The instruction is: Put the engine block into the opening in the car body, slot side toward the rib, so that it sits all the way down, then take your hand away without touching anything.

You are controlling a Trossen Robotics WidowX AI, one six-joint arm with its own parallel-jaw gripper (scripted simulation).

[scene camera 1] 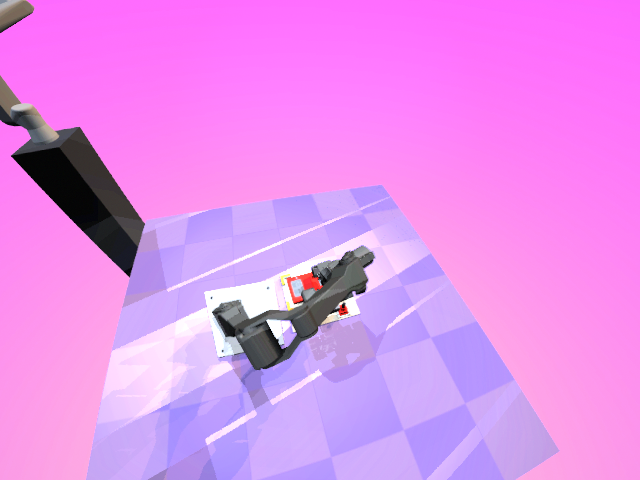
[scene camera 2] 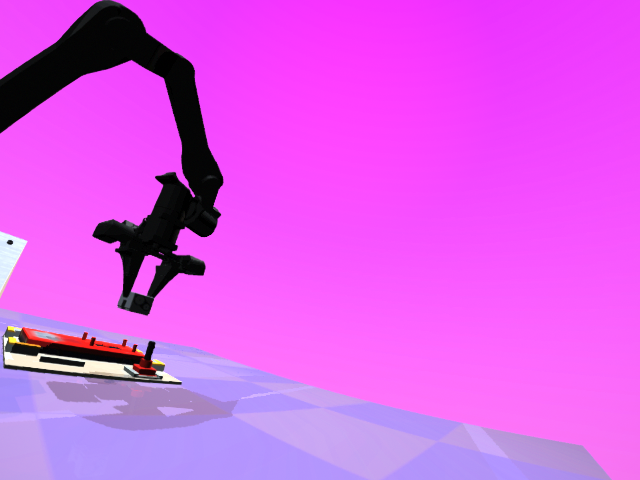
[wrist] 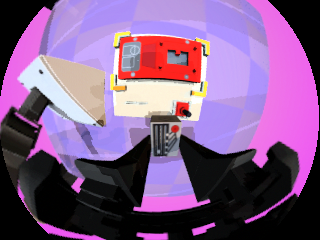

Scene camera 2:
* my gripper
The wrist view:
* my gripper
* grey engine block: held by my gripper
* red car body
